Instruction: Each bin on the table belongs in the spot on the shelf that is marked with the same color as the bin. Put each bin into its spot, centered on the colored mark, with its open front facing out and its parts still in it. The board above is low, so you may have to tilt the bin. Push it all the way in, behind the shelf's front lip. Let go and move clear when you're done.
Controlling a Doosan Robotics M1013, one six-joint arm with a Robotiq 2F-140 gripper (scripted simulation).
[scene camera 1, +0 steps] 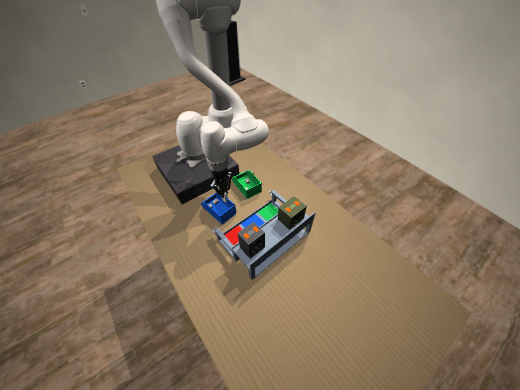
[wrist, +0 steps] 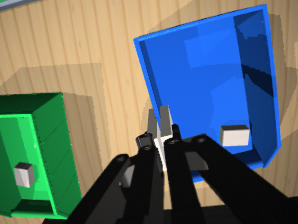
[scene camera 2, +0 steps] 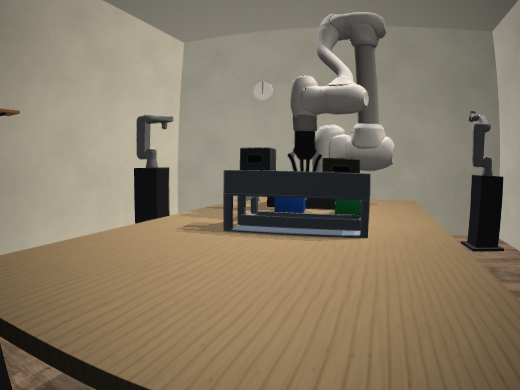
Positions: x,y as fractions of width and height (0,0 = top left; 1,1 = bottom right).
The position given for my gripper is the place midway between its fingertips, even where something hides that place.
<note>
I see my gripper (scene camera 2: 0.59,0.51) and a blue bin (wrist: 0.74,0.33).
My gripper is seen too in the wrist view (wrist: 0.54,0.53).
</note>
